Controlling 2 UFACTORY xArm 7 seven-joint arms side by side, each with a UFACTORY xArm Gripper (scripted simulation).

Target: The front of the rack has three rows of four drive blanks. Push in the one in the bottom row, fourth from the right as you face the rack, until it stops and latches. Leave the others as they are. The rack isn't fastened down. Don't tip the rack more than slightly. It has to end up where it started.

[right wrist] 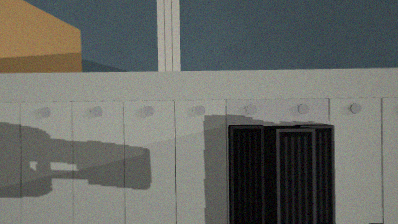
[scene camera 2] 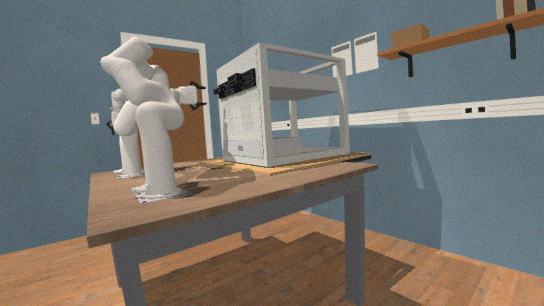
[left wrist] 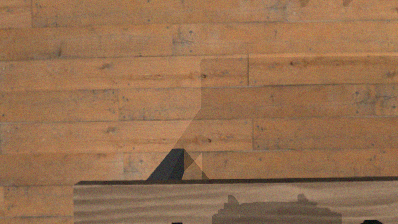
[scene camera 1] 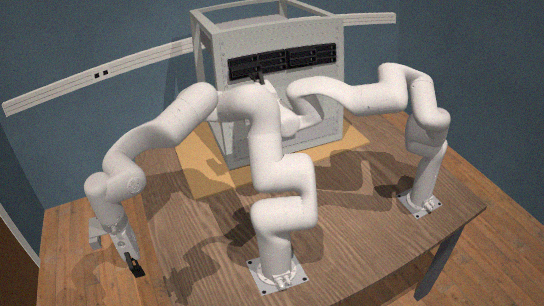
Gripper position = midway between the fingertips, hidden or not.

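There's a rack [scene camera 1: 239, 38] here, and you'd find the rack [right wrist: 83, 140] again, plus the rack [scene camera 2: 252, 105] once more. In the left wrist view the rack is out of frame. And I can see my left gripper [scene camera 1: 137, 263] too.
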